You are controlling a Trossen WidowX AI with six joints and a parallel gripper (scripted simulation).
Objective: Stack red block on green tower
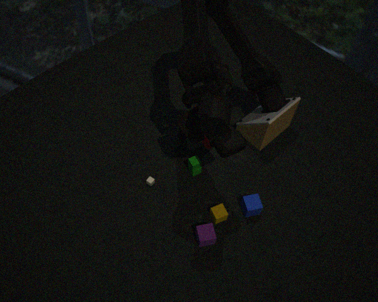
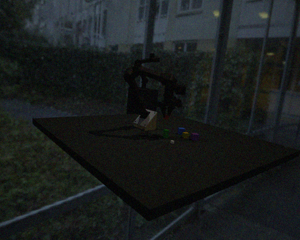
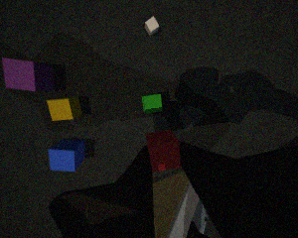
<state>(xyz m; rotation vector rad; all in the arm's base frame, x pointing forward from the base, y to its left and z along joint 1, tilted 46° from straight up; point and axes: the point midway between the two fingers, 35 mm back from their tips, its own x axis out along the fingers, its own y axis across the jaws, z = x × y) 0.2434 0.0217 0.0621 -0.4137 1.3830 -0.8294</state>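
The small white cube lies 14 cm ahead of my gripper tip, 7 cm to the right of it and 11 cm below it. Round my gripper tip: blue block: 16 cm to the left, 10 cm below; then yellow block: 8 cm ahead, 12 cm to the left, 11 cm below; then red block: right at my gripper tip.
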